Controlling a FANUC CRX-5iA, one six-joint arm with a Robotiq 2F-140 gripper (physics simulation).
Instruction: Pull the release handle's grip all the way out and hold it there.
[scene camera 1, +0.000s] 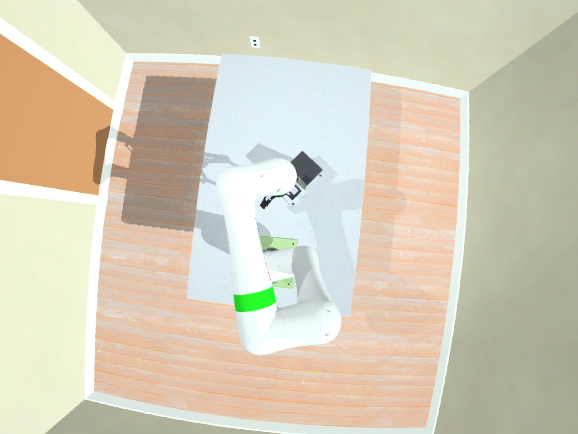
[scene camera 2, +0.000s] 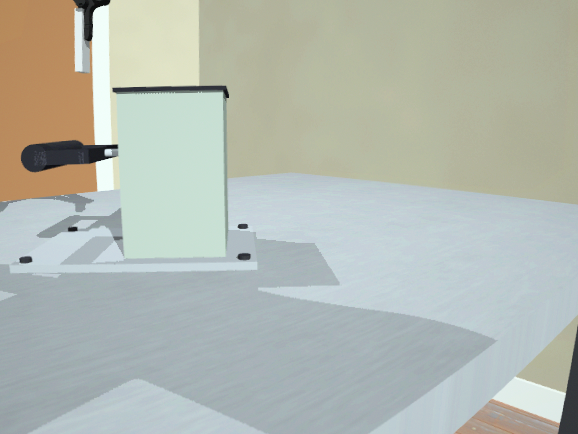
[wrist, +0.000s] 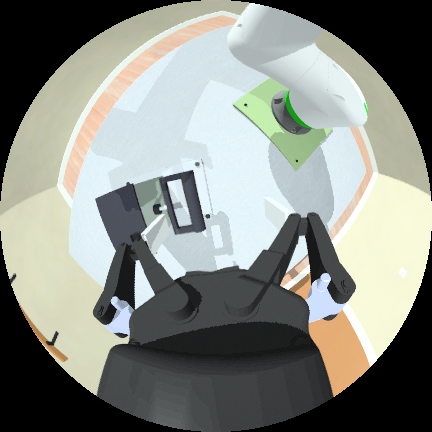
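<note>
The release handle's housing (scene camera 1: 306, 167) (scene camera 2: 172, 175) (wrist: 147, 192) is a pale green upright box with a dark top, on a light base plate (scene camera 2: 242, 243) (wrist: 204, 185). Its black frame-shaped grip (scene camera 2: 50, 156) (wrist: 197, 201) sticks out of one side, level, high above the plate; a short pale rod shows between grip and housing. My gripper (wrist: 214, 214) is open and empty. Its left finger pad (wrist: 155, 234) overlaps the housing's edge beside the grip in the wrist view. A fingertip (scene camera 2: 82, 45) hangs above the grip's height in scene camera 2. In scene camera 1 the arm hides part of the gripper.
The handle stands on a pale grey table (scene camera 1: 295, 100) (scene camera 2: 400, 240). My white arm (scene camera 1: 245, 235) (wrist: 320, 75) reaches over the table from its light green mounting plate (scene camera 1: 282, 243) (wrist: 286, 150). Walls surround the wooden floor (scene camera 1: 420, 200), and an orange panel (scene camera 1: 45, 115) is at the left.
</note>
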